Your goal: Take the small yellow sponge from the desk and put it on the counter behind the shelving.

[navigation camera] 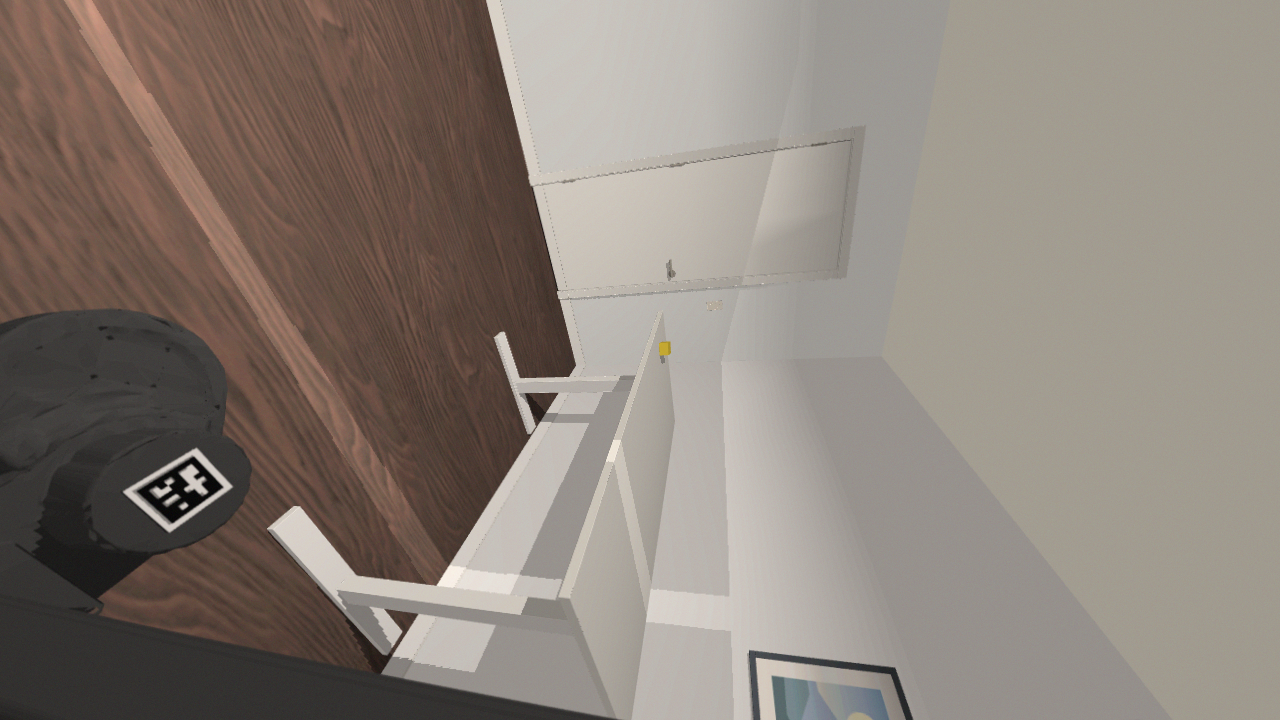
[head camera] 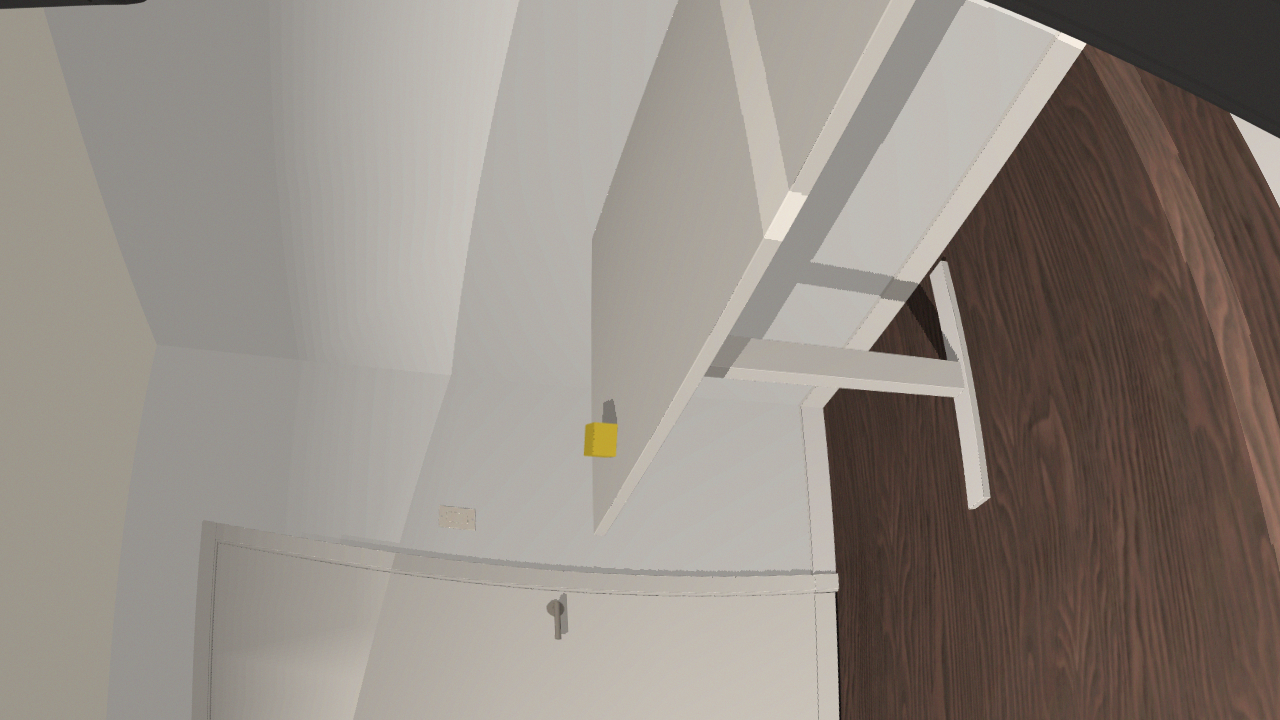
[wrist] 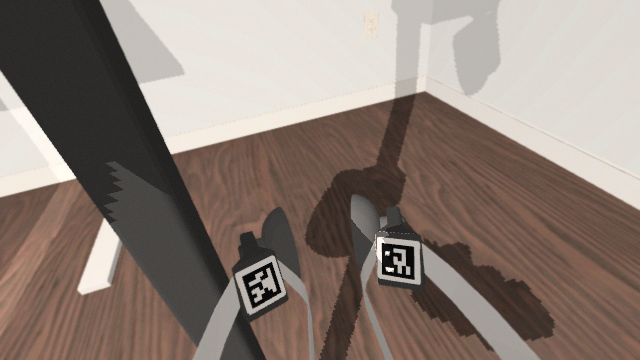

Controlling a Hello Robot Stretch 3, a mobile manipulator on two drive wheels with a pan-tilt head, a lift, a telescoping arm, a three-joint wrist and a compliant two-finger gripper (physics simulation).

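Places are measured from the robot's base along level axes (x back, y up, z left), in millimetres.
Where they show: gripper, fingertip midpoint: (wrist: 320,225).
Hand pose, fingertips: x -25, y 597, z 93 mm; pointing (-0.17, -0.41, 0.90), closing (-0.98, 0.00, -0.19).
After its pixels a point has its place.
The small yellow sponge (head camera: 601,439) {x 1662, y 980, z 816 mm} (navigation camera: 664,348) {x 1663, y 977, z 814 mm} sits near the far end of the white desk top (head camera: 707,268) {x 1066, y 950, z 794 mm} (navigation camera: 657,429) {x 1363, y 951, z 1083 mm}, close to the wall with the door. Both head views are rotated sideways. My gripper (wrist: 320,225) {x -24, y 597, z 93 mm} is open in the wrist view, with bare floor showing between its two fingers. It hangs above the wood floor, away from the sponge, which does not show in the wrist view. The counter and the shelving do not show in these views.
White T-shaped desk legs (head camera: 962,385) {x 1747, y 33, z 1057 mm} (navigation camera: 514,380) stand on the wood floor (head camera: 1074,447) {x 1363, y 0, z 695 mm} (navigation camera: 358,223) {x 1228, y 1, z 30 mm} (wrist: 250,170) {x 15, y 1, z 1131 mm}. A door (head camera: 626,662) {x 2696, y 715, z 565 mm} (navigation camera: 698,214) {x 2698, y 1139, z 349 mm} is beyond the desk. A framed picture (navigation camera: 823,685) {x 601, y 1532, z 1462 mm} hangs on the wall. A dark post (wrist: 115,150) crosses the wrist view's left side.
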